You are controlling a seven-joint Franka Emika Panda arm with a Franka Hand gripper.
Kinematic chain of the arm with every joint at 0, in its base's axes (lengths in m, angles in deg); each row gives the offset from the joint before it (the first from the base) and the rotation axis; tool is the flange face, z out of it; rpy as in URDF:
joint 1: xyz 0 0 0.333 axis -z
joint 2: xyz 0 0 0 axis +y
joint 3: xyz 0 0 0.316 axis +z
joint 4: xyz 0.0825 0 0 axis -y
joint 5: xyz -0.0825 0 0.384 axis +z
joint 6: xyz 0 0 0 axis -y
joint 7: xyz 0.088 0 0 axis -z
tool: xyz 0 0 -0.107 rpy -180 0 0
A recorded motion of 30 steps. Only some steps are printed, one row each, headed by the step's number.
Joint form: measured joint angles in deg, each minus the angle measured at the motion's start. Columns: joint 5, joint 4, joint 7, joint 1, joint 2, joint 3, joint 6.
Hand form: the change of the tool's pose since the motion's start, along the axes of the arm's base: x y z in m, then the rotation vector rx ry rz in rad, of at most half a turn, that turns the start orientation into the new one. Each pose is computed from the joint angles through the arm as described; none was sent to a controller.
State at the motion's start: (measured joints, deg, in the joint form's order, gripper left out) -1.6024 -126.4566 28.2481 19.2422 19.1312 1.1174 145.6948
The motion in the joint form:
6: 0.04 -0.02 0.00 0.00 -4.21 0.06 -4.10
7: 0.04 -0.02 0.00 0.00 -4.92 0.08 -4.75
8: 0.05 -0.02 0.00 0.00 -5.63 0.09 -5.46
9: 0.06 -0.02 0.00 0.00 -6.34 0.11 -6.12
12: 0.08 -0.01 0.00 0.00 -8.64 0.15 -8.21
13: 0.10 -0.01 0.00 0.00 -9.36 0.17 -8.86
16: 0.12 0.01 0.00 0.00 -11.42 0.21 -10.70
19: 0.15 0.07 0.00 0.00 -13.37 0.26 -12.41
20: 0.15 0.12 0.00 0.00 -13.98 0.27 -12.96
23: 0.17 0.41 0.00 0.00 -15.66 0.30 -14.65
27: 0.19 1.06 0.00 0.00 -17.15 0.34 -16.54
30: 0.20 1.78 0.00 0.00 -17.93 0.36 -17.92
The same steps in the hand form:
6: -0.0011 0.0006 0.0343 -0.0027 -0.0008 -0.0003
7: -0.0014 0.0008 0.0401 -0.0034 -0.0017 -0.0001
8: -0.0020 0.0011 0.0459 -0.0037 -0.0016 -0.0002
9: -0.0024 0.0014 0.0517 -0.0043 -0.0023 -0.0002
12: -0.0043 0.0022 0.0707 -0.0066 -0.0056 -0.0002
13: -0.0050 0.0026 0.0766 -0.0072 -0.0067 -0.0003
16: -0.0074 0.0036 0.0935 -0.0094 -0.0103 -0.0004
19: -0.0098 0.0048 0.1099 -0.0119 -0.0151 -0.0003
20: -0.0106 0.0051 0.1152 -0.0128 -0.0168 -0.0003
23: -0.0125 0.0060 0.1306 -0.0152 -0.0212 -0.0006
27: -0.0135 0.0066 0.1467 -0.0173 -0.0250 -0.0007
30: -0.0133 0.0067 0.1574 -0.0185 -0.0269 -0.0009

